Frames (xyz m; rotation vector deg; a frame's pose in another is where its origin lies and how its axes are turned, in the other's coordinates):
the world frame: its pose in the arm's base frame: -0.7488 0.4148 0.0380 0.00 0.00 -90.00
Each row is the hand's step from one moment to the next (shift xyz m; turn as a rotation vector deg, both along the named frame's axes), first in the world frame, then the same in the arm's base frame.
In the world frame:
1: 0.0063 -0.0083 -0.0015 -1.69 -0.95 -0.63
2: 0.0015 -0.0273 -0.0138 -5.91 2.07 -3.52
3: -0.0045 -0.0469 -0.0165 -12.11 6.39 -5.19
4: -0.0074 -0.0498 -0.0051 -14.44 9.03 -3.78
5: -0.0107 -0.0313 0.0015 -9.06 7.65 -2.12
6: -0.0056 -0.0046 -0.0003 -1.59 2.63 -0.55
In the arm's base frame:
1: -0.0083 -0.0063 -0.0015 -0.95 1.69 -0.63
2: -0.0273 -0.0015 -0.0138 2.07 5.91 -3.52
3: -0.0469 0.0045 -0.0165 6.39 12.11 -5.19
4: -0.0498 0.0074 -0.0051 9.03 14.44 -3.78
5: -0.0313 0.0107 0.0015 7.65 9.06 -2.12
6: -0.0046 0.0056 -0.0003 2.63 1.59 -0.55

